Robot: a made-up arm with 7 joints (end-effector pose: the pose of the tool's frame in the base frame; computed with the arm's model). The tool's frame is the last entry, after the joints. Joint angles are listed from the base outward.
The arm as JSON. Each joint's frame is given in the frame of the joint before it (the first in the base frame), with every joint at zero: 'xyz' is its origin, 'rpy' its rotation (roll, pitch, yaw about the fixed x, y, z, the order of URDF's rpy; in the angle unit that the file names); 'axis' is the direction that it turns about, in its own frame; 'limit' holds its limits. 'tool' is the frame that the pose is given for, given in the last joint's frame.
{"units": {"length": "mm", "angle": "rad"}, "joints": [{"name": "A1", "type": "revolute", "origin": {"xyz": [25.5, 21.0, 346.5], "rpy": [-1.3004, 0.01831, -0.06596]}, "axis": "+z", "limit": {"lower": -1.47, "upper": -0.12}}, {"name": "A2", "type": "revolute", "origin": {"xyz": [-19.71, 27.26, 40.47], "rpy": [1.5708, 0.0, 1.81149]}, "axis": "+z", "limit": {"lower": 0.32, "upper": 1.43}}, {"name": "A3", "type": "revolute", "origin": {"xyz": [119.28, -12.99, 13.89], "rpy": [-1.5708, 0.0, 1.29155]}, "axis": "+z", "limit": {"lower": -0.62, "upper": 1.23}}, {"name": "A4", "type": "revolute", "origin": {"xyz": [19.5, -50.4, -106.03], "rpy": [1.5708, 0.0, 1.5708]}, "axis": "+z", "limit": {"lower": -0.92, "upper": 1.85}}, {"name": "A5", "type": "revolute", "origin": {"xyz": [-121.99, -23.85, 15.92], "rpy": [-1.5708, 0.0, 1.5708]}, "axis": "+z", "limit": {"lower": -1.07, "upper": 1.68}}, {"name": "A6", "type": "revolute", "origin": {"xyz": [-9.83, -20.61, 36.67], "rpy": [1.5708, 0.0, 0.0]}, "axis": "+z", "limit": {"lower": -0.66, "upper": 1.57}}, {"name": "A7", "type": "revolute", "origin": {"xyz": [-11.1, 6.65, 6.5], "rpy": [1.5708, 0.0, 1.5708]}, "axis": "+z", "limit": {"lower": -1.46, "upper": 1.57}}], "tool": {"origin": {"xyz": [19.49, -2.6, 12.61], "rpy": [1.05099, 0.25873, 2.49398]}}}
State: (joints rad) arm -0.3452 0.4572 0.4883 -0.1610 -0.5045 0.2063 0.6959
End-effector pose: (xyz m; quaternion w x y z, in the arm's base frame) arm 0.2503 0.3247 0.2007 0.0142 0.2886 -0.4985 -0.8173
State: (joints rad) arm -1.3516 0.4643 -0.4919 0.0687 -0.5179 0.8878 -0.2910
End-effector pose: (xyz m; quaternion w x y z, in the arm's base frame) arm 0.4178 0.0260 0.3956 0.5689 0.3857 0.2770 0.6714
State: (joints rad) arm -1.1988 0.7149 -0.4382 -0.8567 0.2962 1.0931 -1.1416
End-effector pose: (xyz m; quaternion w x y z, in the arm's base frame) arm 0.2660 0.0627 0.4322 0.5972 0.3941 -0.1136 0.6893
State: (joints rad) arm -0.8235 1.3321 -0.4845 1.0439 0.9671 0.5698 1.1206
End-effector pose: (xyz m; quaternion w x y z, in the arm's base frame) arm 0.2926 0.3872 0.3683 0.3140 -0.0491 0.7028 -0.6364
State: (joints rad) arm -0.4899 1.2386 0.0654 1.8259 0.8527 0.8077 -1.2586
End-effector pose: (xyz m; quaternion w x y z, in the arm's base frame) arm 0.0781 0.4462 0.2683 0.5375 -0.5589 -0.5891 -0.2273
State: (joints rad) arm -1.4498 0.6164 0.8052 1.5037 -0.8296 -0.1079 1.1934
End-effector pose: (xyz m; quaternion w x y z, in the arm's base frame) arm 0.3909 0.2695 0.2320 0.4400 0.2699 -0.7847 -0.3433
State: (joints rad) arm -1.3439 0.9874 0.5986 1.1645 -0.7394 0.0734 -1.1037
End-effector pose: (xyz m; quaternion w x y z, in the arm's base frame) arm 0.3136 0.3818 0.3685 0.6547 -0.1891 0.4565 0.5721
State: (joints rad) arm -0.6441 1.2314 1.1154 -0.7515 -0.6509 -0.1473 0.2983
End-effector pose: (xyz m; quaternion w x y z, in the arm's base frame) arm 0.0525 0.2701 0.5177 0.4874 -0.6023 -0.1797 0.6062
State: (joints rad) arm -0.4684 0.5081 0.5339 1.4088 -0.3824 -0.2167 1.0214
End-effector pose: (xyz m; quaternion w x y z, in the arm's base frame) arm 0.1273 0.3434 0.0270 0.5918 0.0748 -0.3758 -0.7092
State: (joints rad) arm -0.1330 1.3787 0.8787 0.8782 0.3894 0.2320 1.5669
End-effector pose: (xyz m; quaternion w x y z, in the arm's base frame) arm 0.0831 0.4597 0.4325 0.5786 0.3652 0.3985 -0.6108
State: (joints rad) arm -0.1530 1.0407 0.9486 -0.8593 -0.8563 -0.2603 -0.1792
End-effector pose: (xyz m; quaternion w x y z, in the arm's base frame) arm 0.1259 0.2693 0.4426 0.6764 -0.2442 -0.0683 0.6916
